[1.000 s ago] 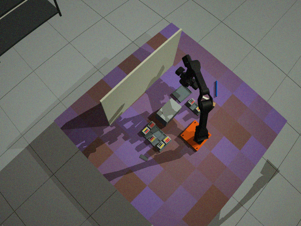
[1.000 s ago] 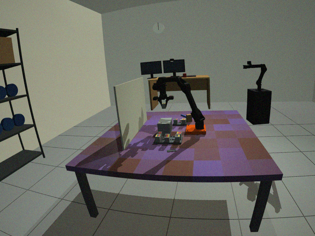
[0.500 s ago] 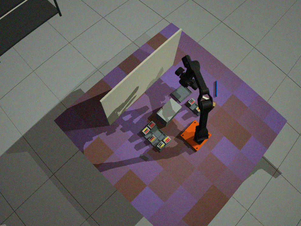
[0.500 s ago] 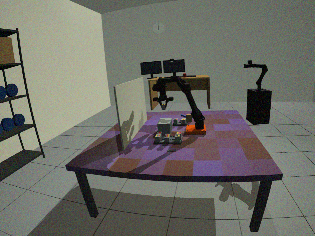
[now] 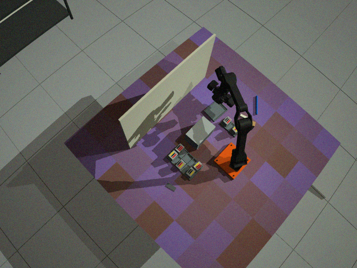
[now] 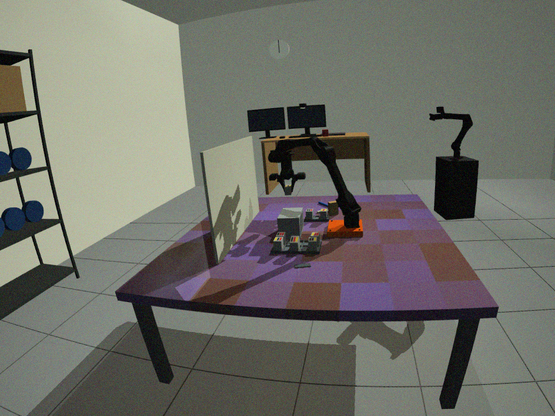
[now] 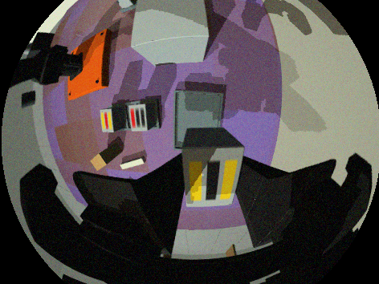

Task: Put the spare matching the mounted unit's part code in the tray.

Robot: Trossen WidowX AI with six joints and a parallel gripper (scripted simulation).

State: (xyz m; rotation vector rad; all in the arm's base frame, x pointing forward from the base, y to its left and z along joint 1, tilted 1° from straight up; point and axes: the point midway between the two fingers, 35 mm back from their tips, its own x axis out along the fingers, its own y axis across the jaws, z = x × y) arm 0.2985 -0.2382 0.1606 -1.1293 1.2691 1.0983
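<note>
Now: gripper tip 14 cm above the dark grey tray. Round my gripper tip: grey spare 2 cm above; then mounted unit 22 cm to the left, 10 cm below, 1 cm behind; then tan block 24 cm behind, 11 cm below, 3 cm to the right.
</note>
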